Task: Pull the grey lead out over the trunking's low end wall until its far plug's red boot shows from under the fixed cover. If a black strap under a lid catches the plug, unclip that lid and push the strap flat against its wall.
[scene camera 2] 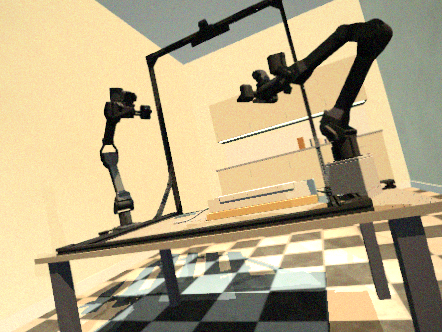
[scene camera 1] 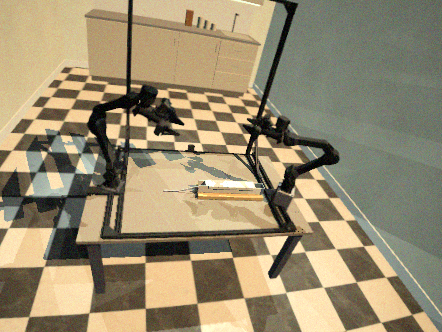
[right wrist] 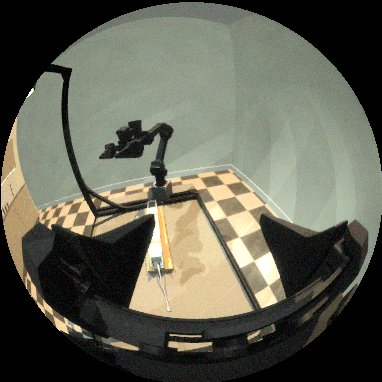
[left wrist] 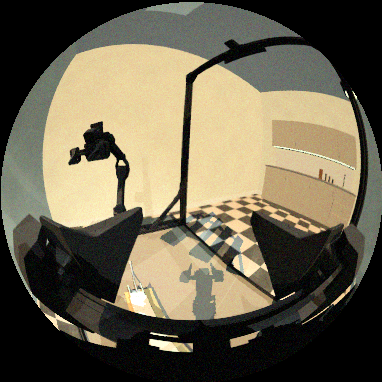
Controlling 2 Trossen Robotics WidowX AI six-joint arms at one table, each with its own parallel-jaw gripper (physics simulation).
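Frame: origin at the left arm's base, x ahead, y left, z up, level; centimetres.
Seen in the pictures: left gripper, fingertip midpoint: (scene camera 2: 245,101) (scene camera 1: 244,121) (right wrist: 106,157) (left wrist: 198,215); right gripper, fingertip midpoint: (scene camera 2: 142,110) (scene camera 1: 182,129) (right wrist: 209,219) (left wrist: 77,161); left arm's base, link origin: (scene camera 2: 348,159) (scene camera 1: 286,189) (right wrist: 160,182); right arm's base, link origin: (scene camera 2: 126,224) (scene camera 1: 112,184).
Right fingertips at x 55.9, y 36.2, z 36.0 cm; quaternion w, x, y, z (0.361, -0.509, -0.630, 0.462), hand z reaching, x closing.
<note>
Offsets run from my right fingertips to a thing's top centre. "spot": to the spot under its first point. Level surfaces: height alone.
The white trunking (scene camera 1: 231,185) (scene camera 2: 265,194) (left wrist: 138,299) (right wrist: 156,242) lies on the table, with an orange strip (scene camera 1: 230,197) (scene camera 2: 270,206) (right wrist: 165,240) along one side. Thin pale leads @(spot: dx +3.8, dy -11.7, dz -46.5 cm) (scene camera 1: 175,190) (left wrist: 133,275) (right wrist: 163,292) come out of its end at the left in scene camera 1 and lie on the table. Lids and straps are too small to tell apart; no red boot shows. My left gripper (scene camera 1: 246,123) (left wrist: 198,215) is open and empty, high above the table behind the trunking. My right gripper (scene camera 1: 179,128) (right wrist: 209,219) is open and empty, high above the table, left of the trunking and behind the leads.
A black frame @(spot: dx +48.5, dy -31.6, dz +3.5 cm) (scene camera 1: 129,75) (scene camera 2: 161,125) rises from the back of the table @(dz -47.4 cm) (scene camera 1: 155,215), and black rails run along the table's edges. The left arm's grey base block (scene camera 1: 283,197) (scene camera 2: 352,175) stands close to the trunking's right end.
</note>
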